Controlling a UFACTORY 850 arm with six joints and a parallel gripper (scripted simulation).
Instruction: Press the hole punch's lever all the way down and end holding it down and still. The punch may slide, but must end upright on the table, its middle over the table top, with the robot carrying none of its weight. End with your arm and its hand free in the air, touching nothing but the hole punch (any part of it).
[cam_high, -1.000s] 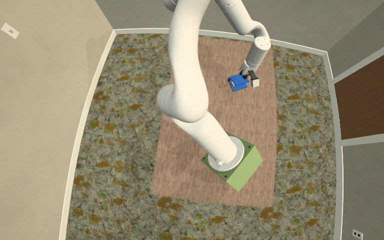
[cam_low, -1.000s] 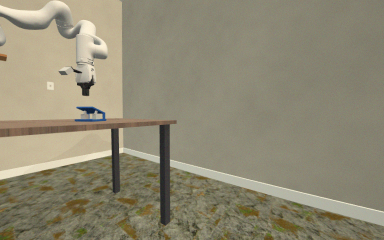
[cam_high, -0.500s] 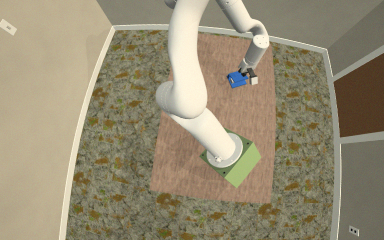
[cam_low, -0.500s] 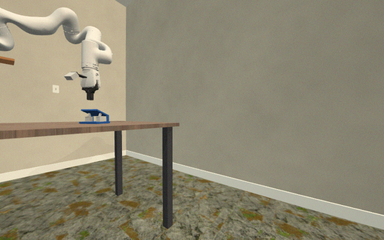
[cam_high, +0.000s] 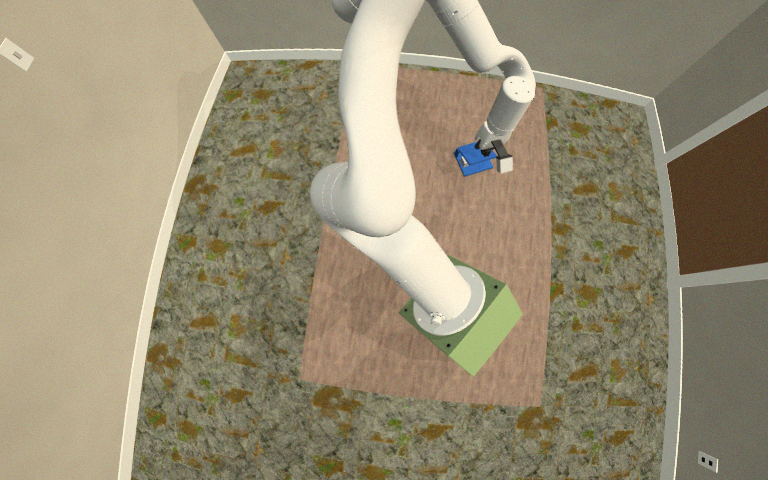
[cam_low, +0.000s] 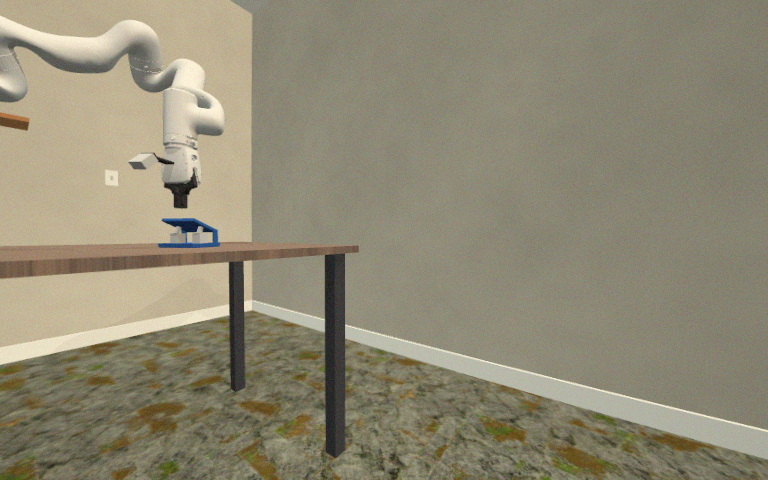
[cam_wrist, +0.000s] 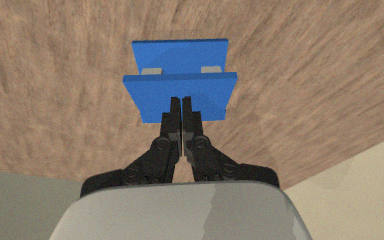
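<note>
Right now the blue lever is 2 cm ahead of my hand, 2 cm to the left of it and 8 cm below it. Round my hand: hole punch 3 cm ahead, 2 cm to the left, 10 cm below.
</note>
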